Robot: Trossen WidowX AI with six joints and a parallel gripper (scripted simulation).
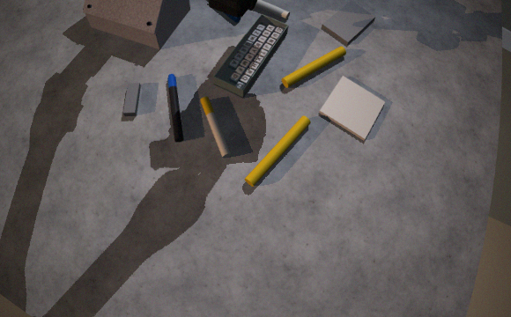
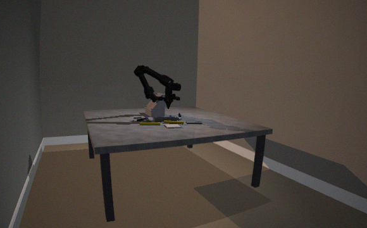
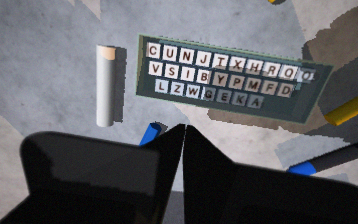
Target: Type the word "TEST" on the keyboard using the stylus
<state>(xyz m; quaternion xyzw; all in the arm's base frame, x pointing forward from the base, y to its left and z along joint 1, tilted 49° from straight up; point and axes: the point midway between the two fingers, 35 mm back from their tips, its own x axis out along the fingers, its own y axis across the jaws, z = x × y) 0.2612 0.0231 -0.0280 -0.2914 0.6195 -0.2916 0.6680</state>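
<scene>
The blue stylus is 120 mm behind my gripper tip, 60 mm to the left of it and 90 mm below it. Round my gripper tip: yellow-and-white marker: 30 mm ahead, 200 mm to the right, 90 mm below; then white cylinder: 100 mm to the left, 90 mm below; then T key: 50 mm ahead, 30 mm to the right, 80 mm below.
</scene>
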